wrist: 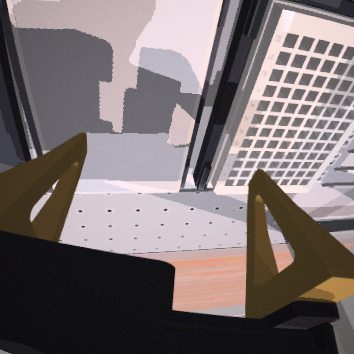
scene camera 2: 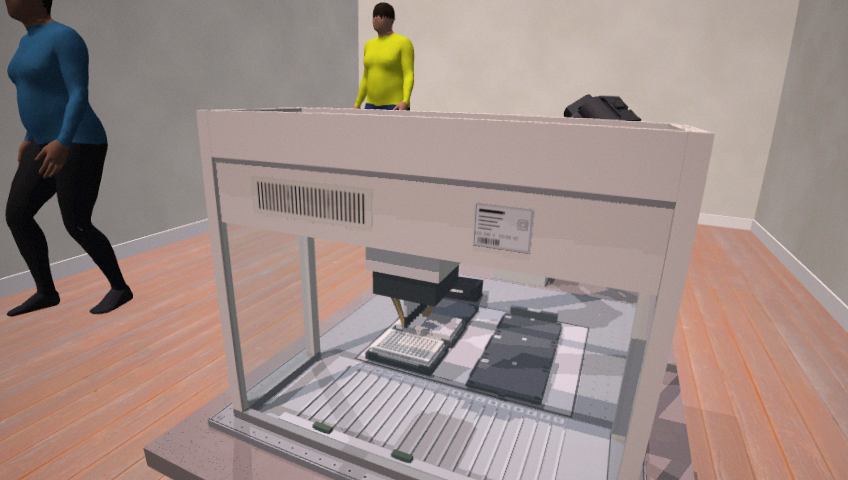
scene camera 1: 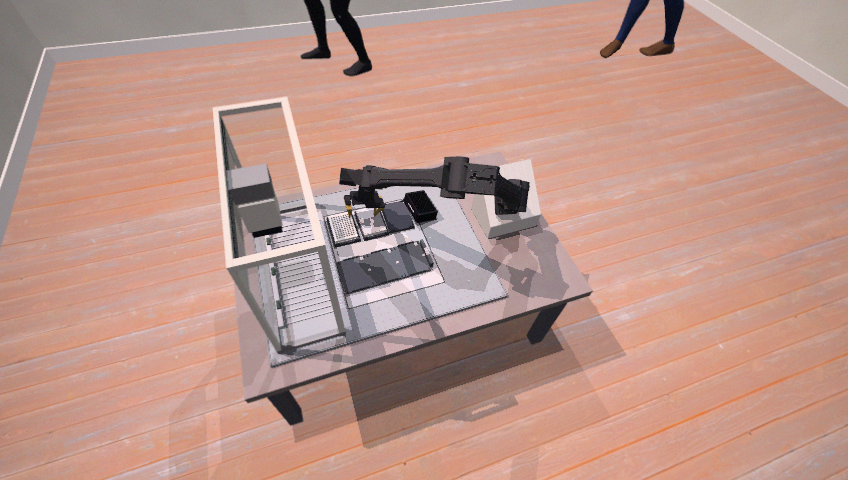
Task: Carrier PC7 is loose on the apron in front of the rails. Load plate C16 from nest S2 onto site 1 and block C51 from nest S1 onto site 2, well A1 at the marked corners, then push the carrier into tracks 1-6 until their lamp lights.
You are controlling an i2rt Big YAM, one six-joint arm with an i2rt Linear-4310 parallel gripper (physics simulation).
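Places are measured from the arm's base along level axes (x ahead, y left, z up), in metres.
Pixels of known places: gripper, fingertip midpoint: (wrist: 172,158) (scene camera 2: 415,321) (scene camera 1: 361,216).
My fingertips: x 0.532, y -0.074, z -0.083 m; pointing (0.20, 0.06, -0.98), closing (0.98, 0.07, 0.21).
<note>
Behind a point stands the place of what it marks.
My gripper (scene camera 1: 364,214) {x 0.532, y -0.074, z -0.083 m} (scene camera 2: 413,320) {x 0.532, y -0.074, z -0.083 m} (wrist: 172,158) {x 0.532, y -0.074, z -0.083 m} is open and empty, pointing down above the back row of nests, its fingers spread around the width of a plain white plate (scene camera 1: 373,226) {x 0.495, y -0.025, z -0.093 m} (scene camera 2: 446,328) (wrist: 150,160) {x 0.524, y -0.087, z -0.093 m} in the middle nest. The right finger in the wrist view overlaps the near corner of a white gridded piece (scene camera 1: 343,228) {x 0.606, y -0.036, z -0.095 m} (scene camera 2: 410,346) {x 0.612, y -0.037, z -0.093 m} (wrist: 295,100) {x 0.592, y -0.030, z -0.094 m} in the nest closest to the rails. Labels are too small to tell C16 from C51. The dark carrier (scene camera 1: 386,264) {x 0.473, y 0.143, z -0.109 m} (scene camera 2: 517,356) {x 0.508, y 0.150, z -0.108 m} lies flat in front of the nests, apart from the striped rails (scene camera 1: 303,285) (scene camera 2: 416,404).
A dark nest (scene camera 1: 399,217) {x 0.389, y -0.063, z -0.107 m} and a black box (scene camera 1: 421,205) (scene camera 2: 470,290) stand beside the white plate, towards the arm base. A pale frame (scene camera 1: 305,178) {x 0.675, y 0.155, z 0.361 m} (scene camera 2: 440,142) {x 0.881, y 0.161, z 0.336 m} encloses the rails, with a grey head unit (scene camera 1: 255,196) {x 0.813, y 0.137, z 0.299 m} (scene camera 2: 413,279) {x 0.880, y 0.131, z 0.181 m} hanging inside. Green blocks (scene camera 2: 323,427) line the rails' far end.
</note>
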